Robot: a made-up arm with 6 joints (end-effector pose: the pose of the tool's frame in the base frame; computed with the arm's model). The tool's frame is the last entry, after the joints. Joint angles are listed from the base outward.
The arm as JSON. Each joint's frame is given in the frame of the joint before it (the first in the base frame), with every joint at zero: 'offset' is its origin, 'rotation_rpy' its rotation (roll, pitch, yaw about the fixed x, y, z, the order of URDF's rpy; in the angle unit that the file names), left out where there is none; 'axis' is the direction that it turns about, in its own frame. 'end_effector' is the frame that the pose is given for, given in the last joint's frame.
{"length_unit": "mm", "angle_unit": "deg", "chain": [
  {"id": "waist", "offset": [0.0, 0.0, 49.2], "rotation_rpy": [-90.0, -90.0, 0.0], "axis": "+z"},
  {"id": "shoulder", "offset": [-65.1, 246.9, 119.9], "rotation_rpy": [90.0, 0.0, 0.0], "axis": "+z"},
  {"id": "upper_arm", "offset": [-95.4, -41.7, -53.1], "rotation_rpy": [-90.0, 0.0, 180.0], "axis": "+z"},
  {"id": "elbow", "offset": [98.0, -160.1, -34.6], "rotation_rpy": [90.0, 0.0, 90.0], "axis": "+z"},
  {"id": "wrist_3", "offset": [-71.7, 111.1, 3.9], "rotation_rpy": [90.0, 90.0, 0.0], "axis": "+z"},
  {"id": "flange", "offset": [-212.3, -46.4, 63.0], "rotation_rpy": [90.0, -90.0, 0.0], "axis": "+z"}
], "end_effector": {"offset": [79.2, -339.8, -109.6], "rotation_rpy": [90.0, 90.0, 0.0]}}
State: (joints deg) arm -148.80 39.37 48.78 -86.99 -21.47 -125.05
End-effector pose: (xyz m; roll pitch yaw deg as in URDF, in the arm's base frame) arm -0.4951 0.0630 0.6642 -65.78 -11.22 65.81
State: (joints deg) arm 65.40 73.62 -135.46 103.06 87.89 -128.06
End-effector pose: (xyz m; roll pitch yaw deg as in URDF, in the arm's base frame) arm -0.2087 0.5707 -0.5667 -162.02 -46.93 96.21
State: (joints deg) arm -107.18 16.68 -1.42 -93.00 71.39 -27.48
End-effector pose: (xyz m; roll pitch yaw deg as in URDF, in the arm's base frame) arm 0.1996 0.1224 0.3912 -65.50 -14.87 1.98
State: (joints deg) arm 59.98 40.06 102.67 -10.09 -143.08 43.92
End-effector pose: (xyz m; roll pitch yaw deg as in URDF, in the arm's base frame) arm -0.2265 0.0347 -0.5585 160.69 -3.36 -136.57
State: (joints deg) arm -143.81 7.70 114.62 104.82 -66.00 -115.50
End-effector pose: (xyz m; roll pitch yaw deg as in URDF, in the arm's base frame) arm -0.1987 -0.0716 0.9508 13.00 7.31 -27.20
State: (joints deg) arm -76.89 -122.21 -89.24 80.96 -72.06 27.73
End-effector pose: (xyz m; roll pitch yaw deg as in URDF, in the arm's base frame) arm -0.0250 0.1378 0.3365 -8.29 -60.82 23.24
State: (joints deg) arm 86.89 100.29 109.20 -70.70 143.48 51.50
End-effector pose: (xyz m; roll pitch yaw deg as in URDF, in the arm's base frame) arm 0.1227 -0.3648 -0.4820 152.17 37.40 5.87
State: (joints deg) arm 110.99 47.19 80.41 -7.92 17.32 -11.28
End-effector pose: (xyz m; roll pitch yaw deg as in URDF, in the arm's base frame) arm -0.2686 -0.0670 -0.1365 34.48 36.97 67.29
